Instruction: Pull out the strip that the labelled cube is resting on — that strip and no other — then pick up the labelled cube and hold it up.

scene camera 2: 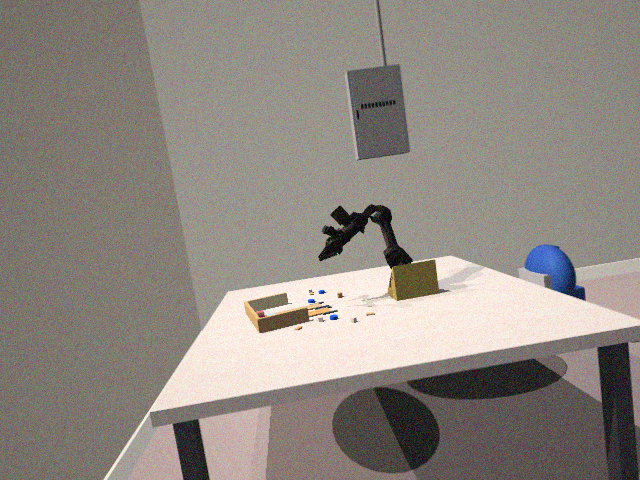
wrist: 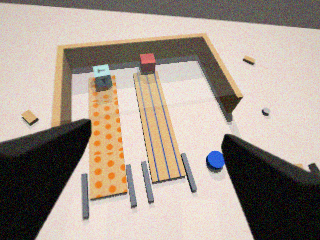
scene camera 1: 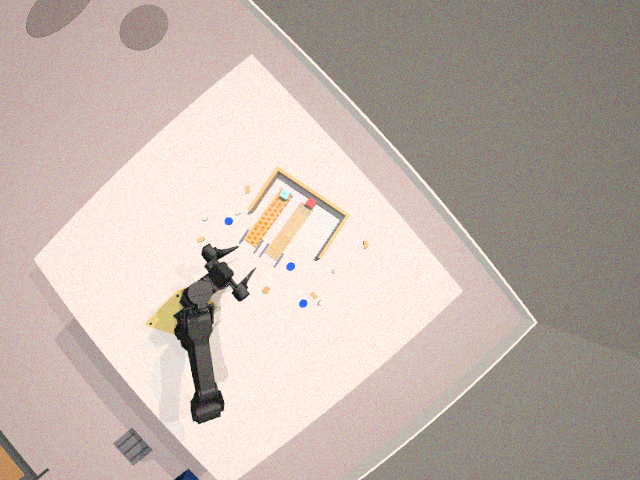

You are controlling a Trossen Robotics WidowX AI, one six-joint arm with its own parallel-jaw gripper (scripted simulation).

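Observation:
Holding nothing, the gripper is open, and the wrist view shows it too. The scene also has a wooden tray.

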